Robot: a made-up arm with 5 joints.
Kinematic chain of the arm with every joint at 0, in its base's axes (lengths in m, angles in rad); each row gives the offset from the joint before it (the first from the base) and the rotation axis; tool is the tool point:
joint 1: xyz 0 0 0.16 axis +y
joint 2: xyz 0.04 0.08 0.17 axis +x
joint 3: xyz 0 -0.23 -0.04 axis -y
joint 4: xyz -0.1 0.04 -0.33 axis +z
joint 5: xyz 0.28 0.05 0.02 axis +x
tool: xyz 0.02 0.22 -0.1
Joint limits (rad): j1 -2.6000..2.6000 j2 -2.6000..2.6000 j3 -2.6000..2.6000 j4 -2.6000..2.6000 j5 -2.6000..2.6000
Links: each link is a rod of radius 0.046 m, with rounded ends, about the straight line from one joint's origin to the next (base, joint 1, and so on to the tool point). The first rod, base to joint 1, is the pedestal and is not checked.
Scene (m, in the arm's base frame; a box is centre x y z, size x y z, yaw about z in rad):
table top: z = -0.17
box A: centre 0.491 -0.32 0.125 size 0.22 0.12 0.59 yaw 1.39
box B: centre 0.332 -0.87 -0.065 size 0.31 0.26 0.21 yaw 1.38
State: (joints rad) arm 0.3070 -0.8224 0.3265 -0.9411 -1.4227
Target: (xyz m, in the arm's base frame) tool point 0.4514 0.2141 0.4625
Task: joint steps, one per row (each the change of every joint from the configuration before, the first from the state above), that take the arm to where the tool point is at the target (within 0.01 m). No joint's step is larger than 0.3 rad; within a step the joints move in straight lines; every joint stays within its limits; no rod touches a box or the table.
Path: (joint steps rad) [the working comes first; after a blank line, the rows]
Joints at the target: -0.8114 0.5122 0.7066 0.0474 -0.7123
Straight joint move there: touches box A.

1: -0.0840 0.0612 -0.1385 0.0445 0.2825
2: -0.0840 0.0613 -0.1384 0.0445 0.2826
3: -0.0840 0.0612 -0.1385 0.0446 0.2825
4: -0.0840 0.0613 -0.1385 0.0445 0.2825
5: -0.0840 0.0612 -0.1385 0.0445 0.2826
6: -0.1746 0.2571 0.2682 0.1915 -0.1756
7: -0.1746 0.2571 0.2681 0.1915 -0.1756
8: -0.1746 0.2571 0.2681 0.1914 -0.1755
9: -0.1746 0.2571 0.2681 0.1915 -0.1756

